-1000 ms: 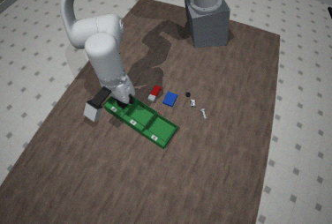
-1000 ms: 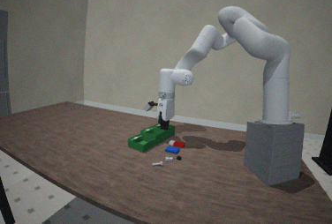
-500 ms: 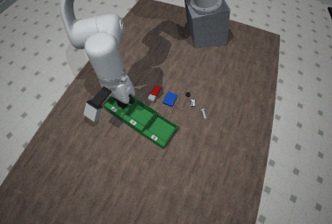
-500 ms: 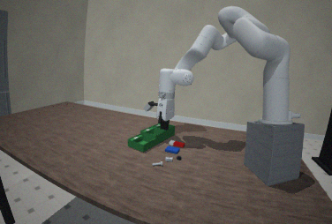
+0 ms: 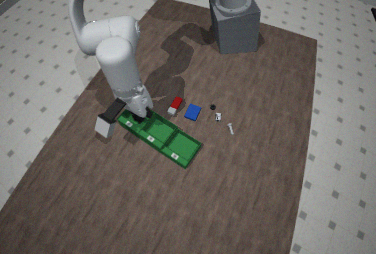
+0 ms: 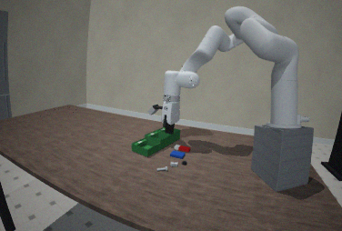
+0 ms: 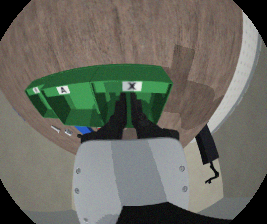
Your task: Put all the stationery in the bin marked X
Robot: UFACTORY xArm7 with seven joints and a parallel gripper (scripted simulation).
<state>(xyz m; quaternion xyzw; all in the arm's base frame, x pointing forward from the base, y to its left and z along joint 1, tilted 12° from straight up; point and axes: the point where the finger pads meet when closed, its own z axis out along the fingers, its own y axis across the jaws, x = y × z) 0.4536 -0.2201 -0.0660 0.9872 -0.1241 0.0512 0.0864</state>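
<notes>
My gripper is now 7 cm to the right of the green three-compartment bin, 3 cm short of it and 1 cm above it. Round my hand: blue block: 15 cm to the left, 7 cm behind, 3 cm below; red block: 9 cm to the left, 7 cm behind, 3 cm below; black round thing: 21 cm to the left, 11 cm behind, 3 cm below.
</notes>
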